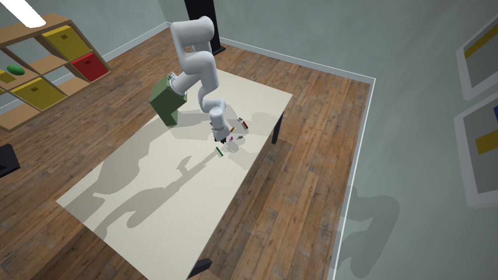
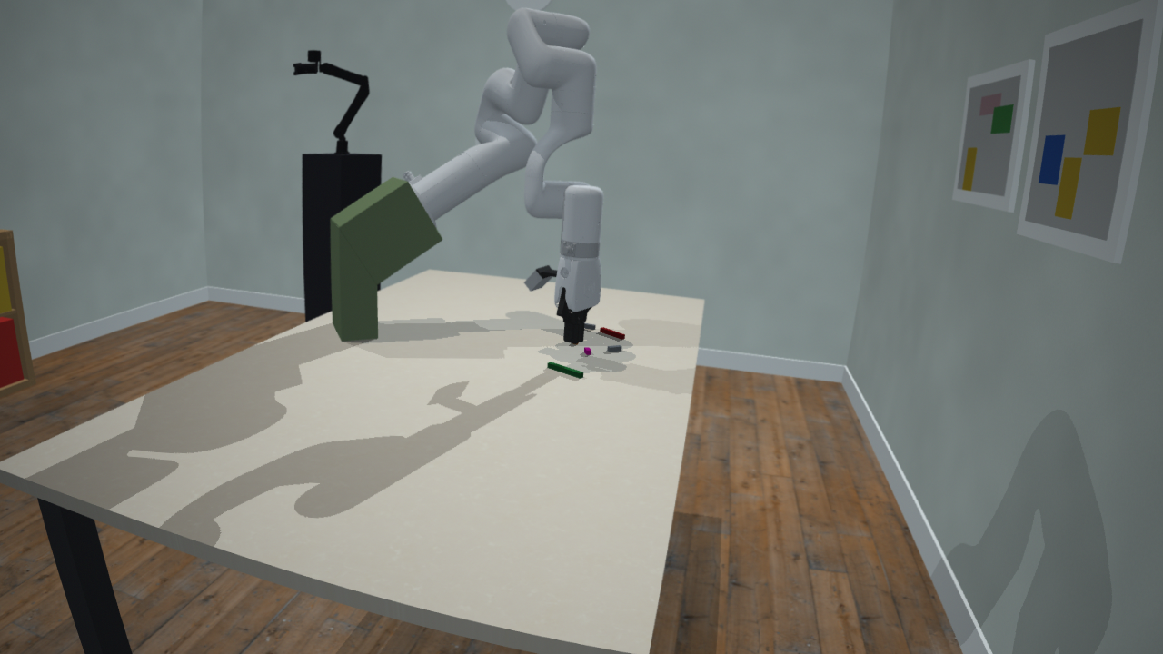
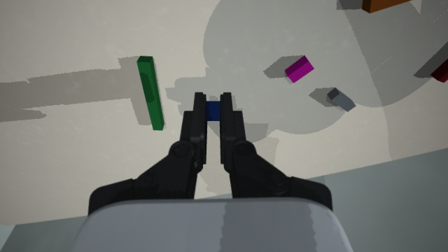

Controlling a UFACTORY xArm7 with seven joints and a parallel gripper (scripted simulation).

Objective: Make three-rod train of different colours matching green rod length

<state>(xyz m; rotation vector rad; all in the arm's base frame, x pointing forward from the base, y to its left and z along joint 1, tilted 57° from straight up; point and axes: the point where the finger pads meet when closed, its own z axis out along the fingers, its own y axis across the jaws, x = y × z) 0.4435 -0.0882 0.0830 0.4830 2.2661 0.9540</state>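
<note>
Right now my hand is 60 mm to the left of the green rod, 60 mm above it and 20 mm short of it. Round my hand: magenta rod 70 mm to the left, 60 mm below; then orange rod 130 mm to the left, 60 mm below, 50 mm behind; then blue rod 20 mm below.
</note>
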